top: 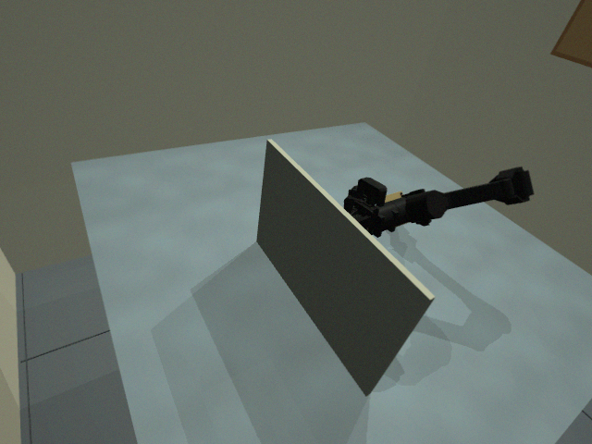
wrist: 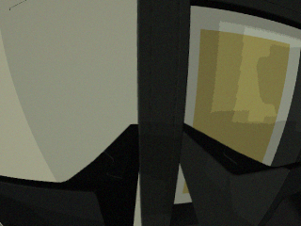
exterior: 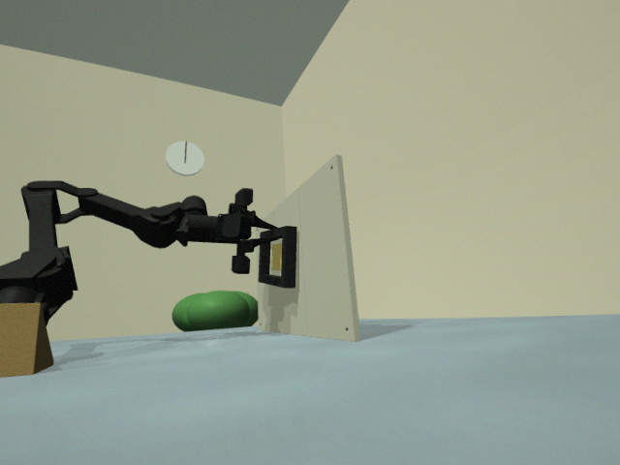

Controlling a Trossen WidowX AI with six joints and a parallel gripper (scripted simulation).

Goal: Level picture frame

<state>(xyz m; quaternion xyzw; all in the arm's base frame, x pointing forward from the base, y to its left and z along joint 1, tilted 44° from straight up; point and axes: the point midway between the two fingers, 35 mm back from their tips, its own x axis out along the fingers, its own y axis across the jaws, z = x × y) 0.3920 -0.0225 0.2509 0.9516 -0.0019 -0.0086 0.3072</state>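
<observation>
The picture frame is 1 cm to the left of my gripper tip and 5 cm below it. Also, from my gripper tip: wall panel (2 cm ahead, 1 cm to the right, 7 cm below).
</observation>
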